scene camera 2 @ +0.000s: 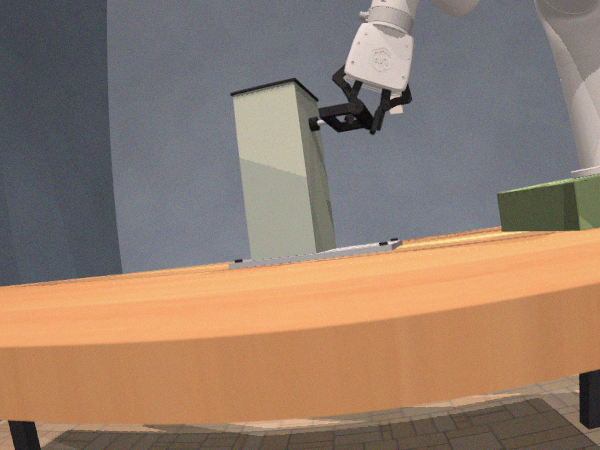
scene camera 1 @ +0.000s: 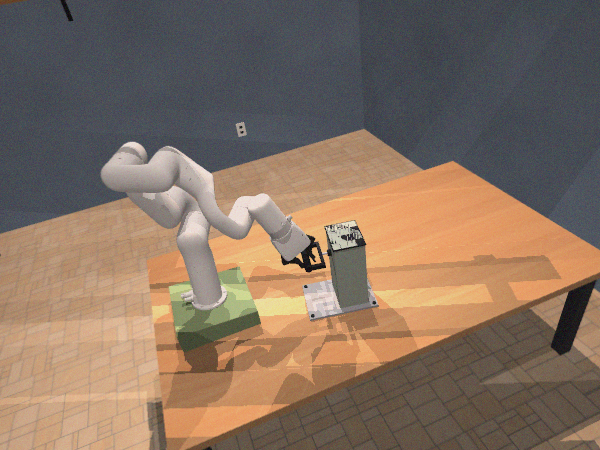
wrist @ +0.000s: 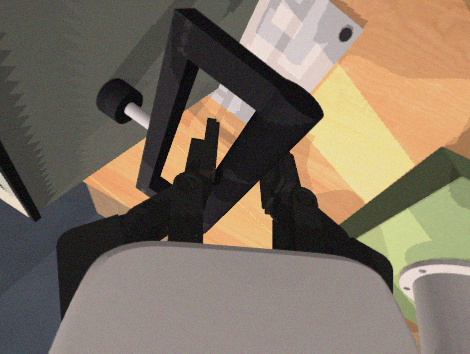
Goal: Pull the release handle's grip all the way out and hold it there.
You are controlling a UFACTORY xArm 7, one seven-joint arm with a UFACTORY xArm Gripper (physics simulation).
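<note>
The release handle's black grip (scene camera 1: pixel 315 268) (scene camera 2: pixel 337 109) (wrist: pixel 275 112) is a rectangular loop with a thick round outer bar. A short length of white rod (scene camera 2: pixel 321 122) (wrist: pixel 136 114) shows between the loop and the black collar (scene camera 2: pixel 314 124) (wrist: pixel 119 100) on the upright grey-green housing (scene camera 1: pixel 349 277) (scene camera 2: pixel 275 190). My gripper (scene camera 1: pixel 313 256) (scene camera 2: pixel 372 127) (wrist: pixel 240 142) is shut on the outer bar. In the wrist view one finger is inside the loop and the other is outside it, with the bar between them. The exact contact surfaces are dark and hard to see.
The housing stands on a light grey base plate (scene camera 1: pixel 317 300) (scene camera 2: pixel 360 249) (wrist: pixel 300 35) with dark bolts, on the wooden table (scene camera 1: pixel 425 215) (scene camera 2: pixel 300 310). The green block (scene camera 1: pixel 220 327) (scene camera 2: pixel 540 207) (wrist: pixel 400 200) under the arm's base stands on the handle side.
</note>
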